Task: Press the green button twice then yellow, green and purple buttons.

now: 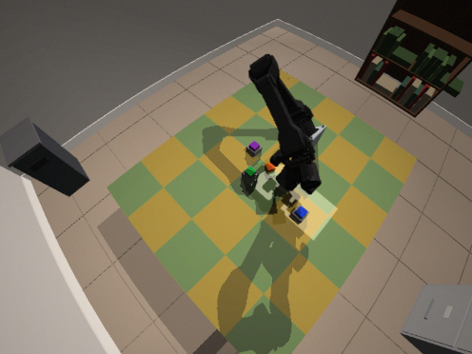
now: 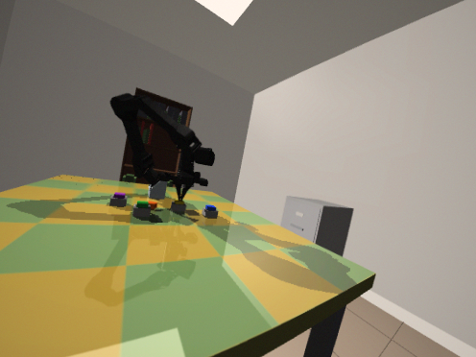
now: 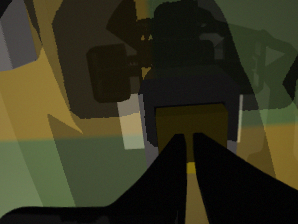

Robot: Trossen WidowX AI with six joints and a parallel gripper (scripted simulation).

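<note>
The yellow button is 1 cm below my gripper tip. Round my gripper tip: blue button: 5 cm ahead, 11 cm to the left; orange block: 10 cm to the right, 3 cm below; green button: 9 cm ahead, 13 cm to the right.
</note>
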